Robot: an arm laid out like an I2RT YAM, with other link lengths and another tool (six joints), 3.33 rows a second.
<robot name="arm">
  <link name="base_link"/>
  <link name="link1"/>
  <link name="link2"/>
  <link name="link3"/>
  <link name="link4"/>
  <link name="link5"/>
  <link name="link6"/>
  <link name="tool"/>
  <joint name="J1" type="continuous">
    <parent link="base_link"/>
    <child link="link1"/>
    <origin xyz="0 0 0.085"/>
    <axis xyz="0 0 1"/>
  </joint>
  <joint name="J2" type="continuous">
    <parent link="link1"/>
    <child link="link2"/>
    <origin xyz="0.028 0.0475 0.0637"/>
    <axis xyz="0 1 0"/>
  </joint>
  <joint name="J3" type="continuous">
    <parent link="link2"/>
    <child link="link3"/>
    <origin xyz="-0.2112 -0.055 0"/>
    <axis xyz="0 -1 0"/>
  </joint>
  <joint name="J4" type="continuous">
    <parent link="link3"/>
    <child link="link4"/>
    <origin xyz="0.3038 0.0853 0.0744"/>
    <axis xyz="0 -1 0"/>
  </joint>
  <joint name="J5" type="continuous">
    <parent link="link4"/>
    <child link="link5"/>
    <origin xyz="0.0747 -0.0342 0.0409"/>
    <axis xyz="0 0 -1"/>
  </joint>
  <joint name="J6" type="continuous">
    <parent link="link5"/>
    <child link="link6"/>
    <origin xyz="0.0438 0 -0.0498"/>
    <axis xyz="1 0 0"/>
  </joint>
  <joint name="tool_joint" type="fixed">
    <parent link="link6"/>
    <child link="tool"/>
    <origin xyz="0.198 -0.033 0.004" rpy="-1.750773 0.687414 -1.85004"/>
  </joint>
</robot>
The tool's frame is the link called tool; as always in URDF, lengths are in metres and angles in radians. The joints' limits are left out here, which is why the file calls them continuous.
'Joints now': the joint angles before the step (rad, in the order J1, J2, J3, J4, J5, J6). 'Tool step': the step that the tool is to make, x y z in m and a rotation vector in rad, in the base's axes. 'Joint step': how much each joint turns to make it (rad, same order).
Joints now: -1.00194, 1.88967, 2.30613, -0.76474, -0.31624, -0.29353
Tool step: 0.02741, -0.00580, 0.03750, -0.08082, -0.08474, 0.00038
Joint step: 0.04329, 0.09320, 0.12612, 0.09266, 0.03396, 0.03811
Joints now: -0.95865, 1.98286, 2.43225, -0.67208, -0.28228, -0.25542
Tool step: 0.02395, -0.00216, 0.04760, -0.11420, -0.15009, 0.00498
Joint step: 0.03674, 0.00964, -0.03612, 0.24243, 0.02469, 0.05949
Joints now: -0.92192, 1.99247, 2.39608, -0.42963, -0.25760, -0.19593
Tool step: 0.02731, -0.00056, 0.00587, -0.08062, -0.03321, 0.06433
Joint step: 0.01228, 0.05489, -0.00118, 0.13381, -0.05234, -0.02301
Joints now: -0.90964, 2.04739, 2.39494, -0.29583, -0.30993, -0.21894
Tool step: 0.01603, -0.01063, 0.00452, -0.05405, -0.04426, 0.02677
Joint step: -0.00036, 0.08894, 0.05798, 0.10219, -0.02687, 0.00434
